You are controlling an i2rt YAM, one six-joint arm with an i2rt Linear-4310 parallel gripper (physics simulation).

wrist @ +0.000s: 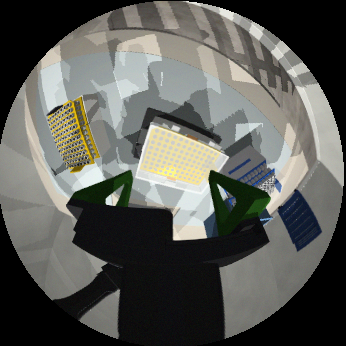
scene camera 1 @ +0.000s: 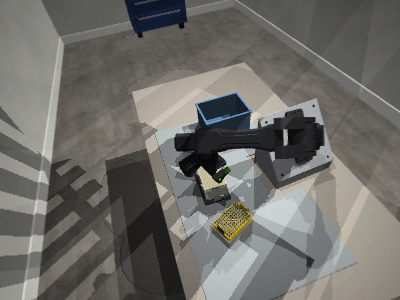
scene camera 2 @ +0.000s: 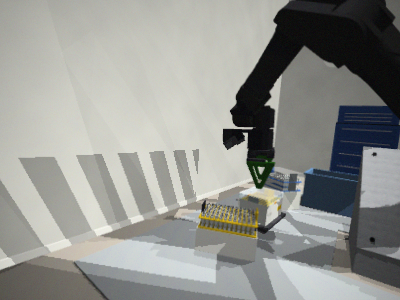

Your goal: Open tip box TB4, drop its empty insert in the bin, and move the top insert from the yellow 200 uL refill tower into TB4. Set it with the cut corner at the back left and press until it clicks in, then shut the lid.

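A tip box stands on a dark base, its clear lid apparently down over a yellow insert plate; no TB4 label is readable. My gripper is open and empty, pointing down just above the box. The yellow refill tower stands beside the box with a tip-filled insert on top. The blue bin stands on the other side; its inside is mostly hidden.
A blue-edged tip tower stands between the tip box and the bin, hidden under the arm in scene camera 1. The grey arm base stands beside the bin. A blue drawer cabinet is beyond the table.
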